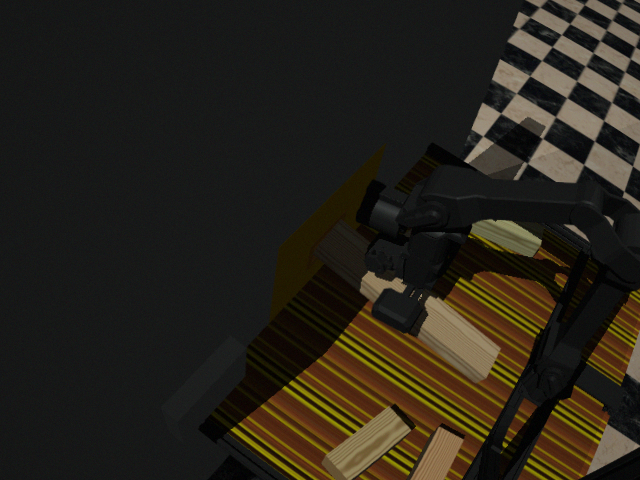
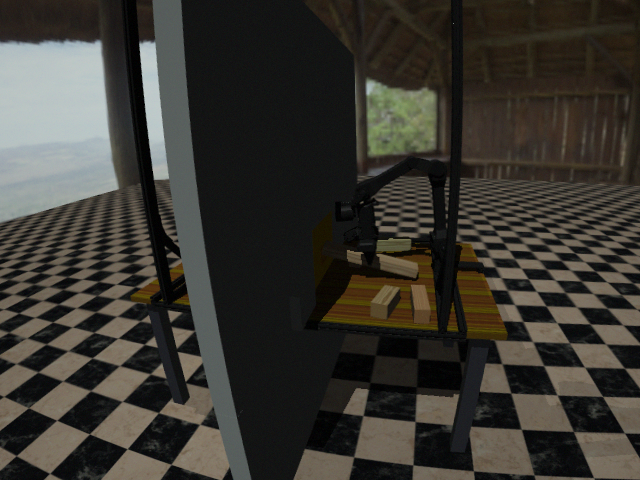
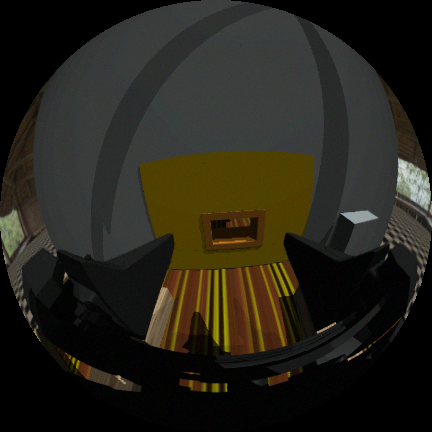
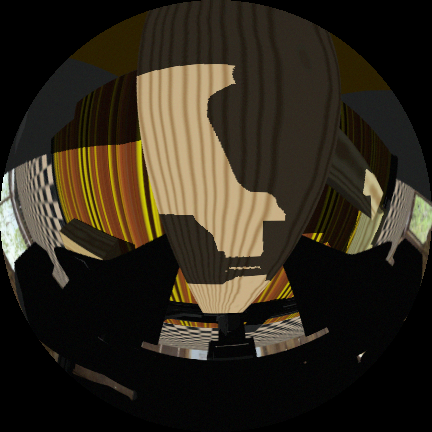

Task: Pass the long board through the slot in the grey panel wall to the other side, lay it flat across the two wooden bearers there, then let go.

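Places are measured from the left arm's base along level axes (x ahead, y left, z up), in metres.
Where they show: left gripper, fingertip midpoint: point(image 3: 230, 239); right gripper, fingertip midpoint: point(image 2: 370, 261) point(image 4: 230, 232); right arm's base at its link origin: point(image 1: 539, 388) point(image 4: 230, 317).
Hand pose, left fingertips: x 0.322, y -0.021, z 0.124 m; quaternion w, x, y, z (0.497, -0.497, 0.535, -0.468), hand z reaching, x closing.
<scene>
Each offset is from my left fingertips to the top centre of the thing. "*": to the spot under its first point.
The long board point(image 1: 460, 335) point(image 2: 398, 264) point(image 4: 175, 125) is raised above the striped table, its far end close to the slot; whether it enters is unclear. My right gripper point(image 1: 413, 297) point(image 2: 369, 253) point(image 4: 230, 232) is shut on its middle. The grey panel wall point(image 1: 155, 155) point(image 2: 273, 155) point(image 3: 240, 100) carries a yellow plate point(image 1: 294, 279) point(image 2: 320, 242) point(image 3: 180, 190). The brown-framed slot @(* dy +0.032, dx +0.109, dz -0.058 m) point(image 3: 205, 232) looks open from the other side. There my left gripper point(image 3: 230, 239) is open and empty, facing it. Two wooden bearers @(* dy +0.094, dx -0.010, dz -0.121 m) point(image 3: 161, 316) @(dy -0.125, dx -0.102, dz -0.106 m) point(image 3: 304, 312) show partly behind its fingers.
A wooden block @(dy -0.237, dx +0.403, dz -0.097 m) point(image 1: 369, 444) point(image 2: 385, 299) and a reddish one @(dy -0.229, dx +0.503, dz -0.100 m) point(image 1: 436, 454) point(image 2: 420, 304) lie near the board. A pale green block @(dy +0.289, dx +0.382, dz -0.097 m) point(image 1: 509, 237) point(image 2: 393, 245) lies behind the right arm. A grey block point(image 1: 206, 377) point(image 3: 357, 220) juts beside the wall.
</scene>
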